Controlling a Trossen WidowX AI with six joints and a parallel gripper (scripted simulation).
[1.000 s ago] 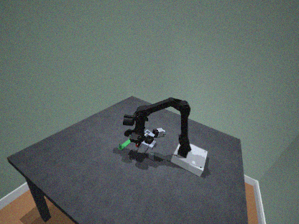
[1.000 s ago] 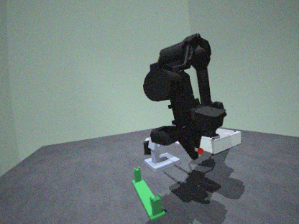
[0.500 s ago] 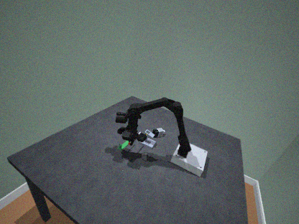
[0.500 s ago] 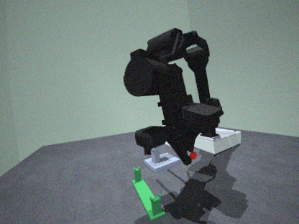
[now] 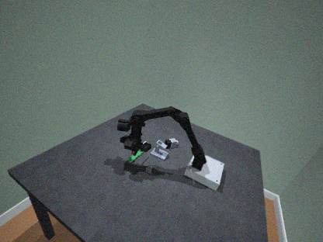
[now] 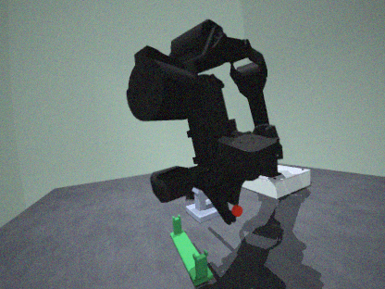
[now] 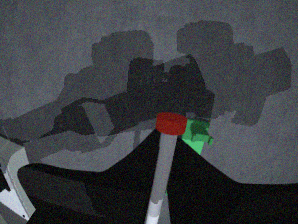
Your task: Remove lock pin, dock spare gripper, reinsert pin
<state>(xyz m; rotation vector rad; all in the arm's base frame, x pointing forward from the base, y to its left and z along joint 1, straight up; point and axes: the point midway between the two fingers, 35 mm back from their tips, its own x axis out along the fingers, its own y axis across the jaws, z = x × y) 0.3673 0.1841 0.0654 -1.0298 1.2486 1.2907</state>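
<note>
Right now my gripper tip is 80 mm to the left of the pin rest, 70 mm above it and 40 mm short of it. From my gripper tip the other things lie so: spare gripper: 350 mm to the right, 130 mm behind, 60 mm below; then grey mount: 200 mm to the right, 80 mm behind, 40 mm below.
</note>
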